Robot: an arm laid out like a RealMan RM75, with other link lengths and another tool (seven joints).
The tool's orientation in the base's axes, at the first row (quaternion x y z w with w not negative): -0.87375 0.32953 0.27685 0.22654
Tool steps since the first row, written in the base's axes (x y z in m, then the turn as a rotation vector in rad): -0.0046 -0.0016 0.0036 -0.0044 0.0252 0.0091; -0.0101 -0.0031 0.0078 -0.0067 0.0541 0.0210; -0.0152 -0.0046 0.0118 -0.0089 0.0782 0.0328; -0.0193 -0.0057 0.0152 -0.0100 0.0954 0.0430; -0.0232 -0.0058 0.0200 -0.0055 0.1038 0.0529; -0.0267 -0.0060 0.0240 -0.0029 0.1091 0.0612; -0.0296 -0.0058 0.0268 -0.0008 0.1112 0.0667; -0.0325 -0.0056 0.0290 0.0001 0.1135 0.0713; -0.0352 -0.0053 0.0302 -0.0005 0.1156 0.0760; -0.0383 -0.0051 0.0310 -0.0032 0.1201 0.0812
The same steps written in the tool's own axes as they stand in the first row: -0.0045 0.0035 -0.0021 -0.0199 -0.0160 0.0093; -0.0099 0.0075 -0.0042 -0.0419 -0.0366 0.0179; -0.0150 0.0113 -0.0064 -0.0616 -0.0539 0.0238; -0.0192 0.0142 -0.0082 -0.0765 -0.0671 0.0265; -0.0247 0.0159 -0.0105 -0.0837 -0.0780 0.0225; -0.0293 0.0177 -0.0124 -0.0897 -0.0852 0.0185; -0.0330 0.0190 -0.0134 -0.0928 -0.0893 0.0150; -0.0363 0.0204 -0.0139 -0.0962 -0.0925 0.0126; -0.0389 0.0218 -0.0138 -0.1005 -0.0945 0.0105; -0.0414 0.0237 -0.0132 -0.1075 -0.0968 0.0101
